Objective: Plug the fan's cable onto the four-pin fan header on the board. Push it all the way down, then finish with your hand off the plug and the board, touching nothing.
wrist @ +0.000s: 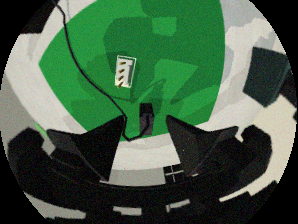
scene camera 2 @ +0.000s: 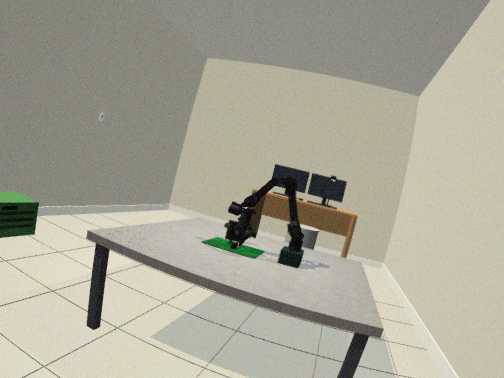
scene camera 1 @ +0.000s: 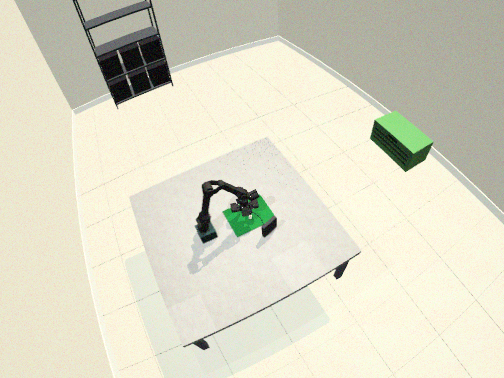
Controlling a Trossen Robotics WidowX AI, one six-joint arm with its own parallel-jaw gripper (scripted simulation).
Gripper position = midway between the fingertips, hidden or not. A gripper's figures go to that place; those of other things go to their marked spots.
Labels:
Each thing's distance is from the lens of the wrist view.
my gripper [wrist: 145, 118]: 0.10 m
green board [wrist: 179, 65]: 0.10 m

